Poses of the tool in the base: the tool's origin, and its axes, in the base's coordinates. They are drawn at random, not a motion.
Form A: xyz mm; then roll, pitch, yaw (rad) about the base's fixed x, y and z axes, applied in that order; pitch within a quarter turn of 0, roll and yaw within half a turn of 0.
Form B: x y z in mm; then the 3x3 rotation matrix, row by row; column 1 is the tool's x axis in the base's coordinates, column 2 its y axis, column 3 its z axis. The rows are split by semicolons. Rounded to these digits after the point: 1 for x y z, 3 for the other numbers.
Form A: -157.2 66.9 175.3 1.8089 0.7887 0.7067
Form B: -157.2 66.9 175.3; 0.536 0.677 0.504; 0.458 0.268 -0.848; -0.709 0.685 -0.166
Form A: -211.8 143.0 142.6 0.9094 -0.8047 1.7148
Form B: -211.8 143.0 142.6; -0.099 -0.526 0.844; 0.686 -0.651 -0.325; 0.721 0.547 0.426
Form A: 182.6 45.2 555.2 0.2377 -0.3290 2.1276
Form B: 182.6 45.2 555.2; -0.500 -0.785 0.366; 0.803 -0.578 -0.142; 0.323 0.223 0.920
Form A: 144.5 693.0 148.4 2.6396 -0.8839 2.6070
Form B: 144.5 693.0 148.4; -0.546 0.767 -0.338; 0.323 0.565 0.759; 0.773 0.305 -0.556
